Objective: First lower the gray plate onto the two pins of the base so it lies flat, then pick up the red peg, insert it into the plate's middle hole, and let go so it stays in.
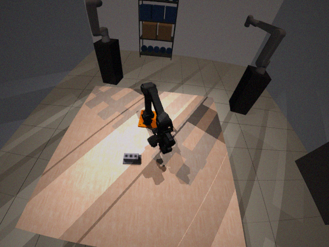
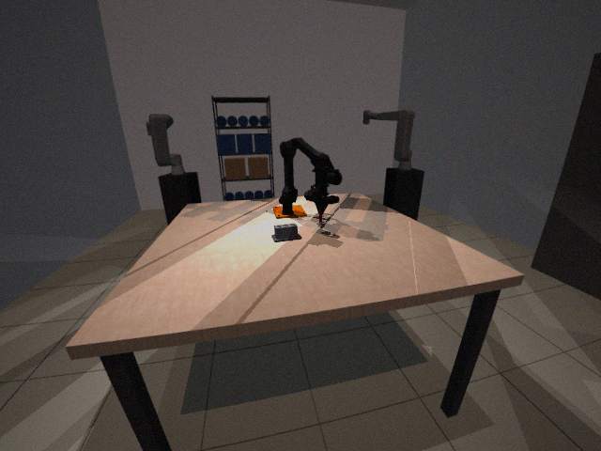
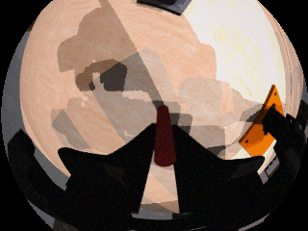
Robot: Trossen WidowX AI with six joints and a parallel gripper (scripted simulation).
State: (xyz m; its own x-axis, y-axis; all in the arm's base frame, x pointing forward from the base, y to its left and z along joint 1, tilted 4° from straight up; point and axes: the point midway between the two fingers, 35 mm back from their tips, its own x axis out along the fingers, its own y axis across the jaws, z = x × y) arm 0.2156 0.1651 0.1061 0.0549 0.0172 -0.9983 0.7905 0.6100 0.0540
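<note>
Right now my gripper tip is 170 mm to the left of the gray plate, 120 mm short of it and 20 mm above it. From my gripper tip the other things lie so: red peg right at my gripper tip; gray base 170 mm to the right, 120 mm ahead, 60 mm below.
</note>
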